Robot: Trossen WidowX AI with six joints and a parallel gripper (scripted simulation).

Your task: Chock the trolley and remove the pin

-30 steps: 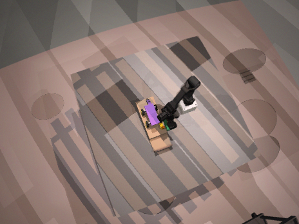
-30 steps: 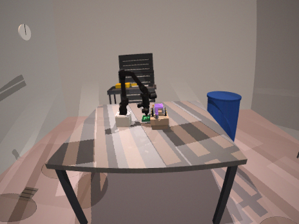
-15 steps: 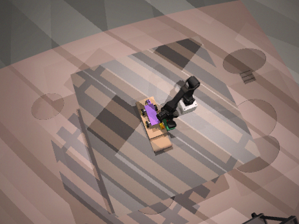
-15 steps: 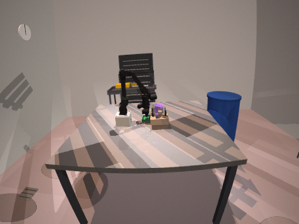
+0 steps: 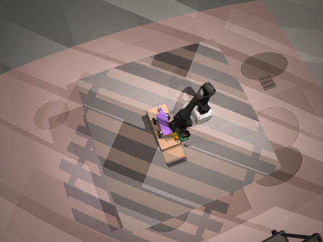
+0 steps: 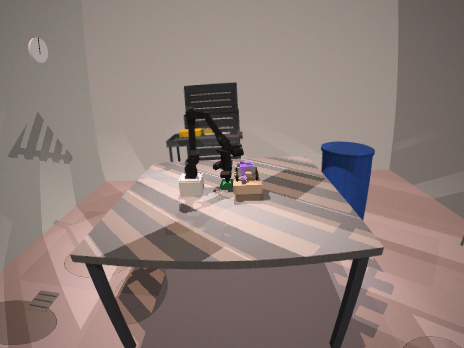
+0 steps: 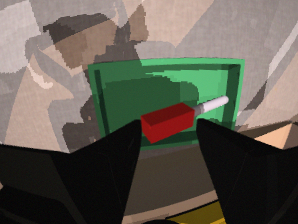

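Right now my gripper tip is 4 cm above the green tray, 1 cm to the right of it and 1 cm past it. The rest, counted from my gripper tip: red-headed stop pin: 2 cm to the left, 1 cm below; yellow chock: 6 cm ahead, 5 cm above, 3 cm to the left; tan ramp: 12 cm ahead, 6 cm to the right, 2 cm above.
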